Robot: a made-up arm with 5 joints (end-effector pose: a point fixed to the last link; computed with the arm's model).
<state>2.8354 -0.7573 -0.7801 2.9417 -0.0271</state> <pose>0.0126 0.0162 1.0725 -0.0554 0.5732 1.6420</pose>
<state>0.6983 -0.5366 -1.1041 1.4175 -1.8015</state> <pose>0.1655 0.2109 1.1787 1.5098 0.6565 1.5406</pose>
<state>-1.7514 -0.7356 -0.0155 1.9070 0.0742</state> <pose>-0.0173 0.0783 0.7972 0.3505 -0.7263 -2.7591</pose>
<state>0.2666 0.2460 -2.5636 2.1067 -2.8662</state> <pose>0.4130 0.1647 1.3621 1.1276 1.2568 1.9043</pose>
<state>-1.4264 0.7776 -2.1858 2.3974 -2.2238</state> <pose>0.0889 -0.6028 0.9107 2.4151 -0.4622 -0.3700</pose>
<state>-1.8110 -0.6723 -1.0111 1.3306 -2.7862</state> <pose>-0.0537 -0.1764 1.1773 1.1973 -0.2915 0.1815</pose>
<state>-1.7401 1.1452 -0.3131 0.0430 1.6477</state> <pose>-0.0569 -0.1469 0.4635 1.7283 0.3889 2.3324</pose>
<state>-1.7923 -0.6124 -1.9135 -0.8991 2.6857</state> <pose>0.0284 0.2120 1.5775 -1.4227 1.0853 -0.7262</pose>
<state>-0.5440 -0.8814 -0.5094 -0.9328 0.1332</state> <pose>0.0144 -0.0012 1.2623 -0.6888 2.5862 -1.0990</pose>
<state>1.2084 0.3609 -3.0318 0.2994 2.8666</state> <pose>0.0767 0.3275 1.6322 -1.2643 -0.6270 2.5036</pose>
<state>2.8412 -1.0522 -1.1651 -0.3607 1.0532</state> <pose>0.1276 -0.0136 1.4503 -2.0167 -1.4174 1.5075</pose>
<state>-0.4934 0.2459 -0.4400 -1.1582 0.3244</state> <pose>0.3551 -0.1836 0.9288 1.0135 -2.7221 -0.1000</pose>
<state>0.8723 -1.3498 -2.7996 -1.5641 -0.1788</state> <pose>-0.5024 -0.5436 0.8808 1.1310 -0.0022 0.0300</pose>
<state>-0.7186 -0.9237 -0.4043 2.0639 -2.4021</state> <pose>-0.0124 0.0438 0.9231 2.2668 0.3944 0.3127</pose>
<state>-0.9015 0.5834 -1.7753 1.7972 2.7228</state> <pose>0.3692 -0.4538 0.8992 2.1772 0.8862 1.5088</pose>
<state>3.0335 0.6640 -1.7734 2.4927 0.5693</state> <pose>-0.5657 0.0913 0.8735 0.2635 0.0048 1.8231</pose>
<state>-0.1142 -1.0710 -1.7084 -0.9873 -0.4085</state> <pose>-0.5030 0.0841 1.4114 0.2604 1.2955 -1.5425</pose>
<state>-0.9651 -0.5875 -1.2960 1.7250 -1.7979</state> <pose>0.1079 -0.1298 1.2389 1.3694 -0.5716 0.1741</pose>
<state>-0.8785 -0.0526 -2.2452 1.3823 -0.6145</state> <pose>0.2278 -0.2683 1.5000 0.6892 -1.8442 0.0272</pose>
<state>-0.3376 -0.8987 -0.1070 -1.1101 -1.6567</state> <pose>0.0324 0.0261 1.1168 -0.0320 -1.2821 1.7035</pose>
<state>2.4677 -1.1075 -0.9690 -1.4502 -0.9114</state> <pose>0.1796 -0.1497 1.3200 -1.2090 0.8683 0.2182</pose>
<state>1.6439 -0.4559 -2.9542 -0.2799 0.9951</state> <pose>0.0164 -0.4284 1.5536 -1.0693 -0.3399 0.6832</pose>
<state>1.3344 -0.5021 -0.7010 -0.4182 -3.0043</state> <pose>0.0258 0.3072 1.2171 0.4725 -0.0877 -2.9713</pose>
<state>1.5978 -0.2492 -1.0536 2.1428 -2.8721</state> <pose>-0.0493 0.2724 1.0499 -0.3735 -2.6446 -0.9346</pose>
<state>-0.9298 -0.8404 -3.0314 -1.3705 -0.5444</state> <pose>-0.4028 0.5420 1.1575 1.1737 -0.4121 -1.6253</pose>
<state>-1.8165 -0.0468 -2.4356 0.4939 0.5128</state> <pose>-0.0902 -0.2124 1.6595 0.9021 2.8489 -0.6424</pose>
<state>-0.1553 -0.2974 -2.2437 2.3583 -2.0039</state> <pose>0.1352 0.0221 1.4262 1.5083 0.1744 0.9929</pose>
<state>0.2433 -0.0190 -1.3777 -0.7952 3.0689</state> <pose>0.3986 0.1465 1.3574 -0.9260 -0.0096 1.8983</pose>
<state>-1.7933 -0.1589 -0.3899 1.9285 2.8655</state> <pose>-0.0366 -0.0871 0.8629 2.7276 -0.7326 1.0957</pose>
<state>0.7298 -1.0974 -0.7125 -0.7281 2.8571</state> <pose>-0.0828 -0.0098 1.3172 -1.3116 -0.4366 1.9825</pose>
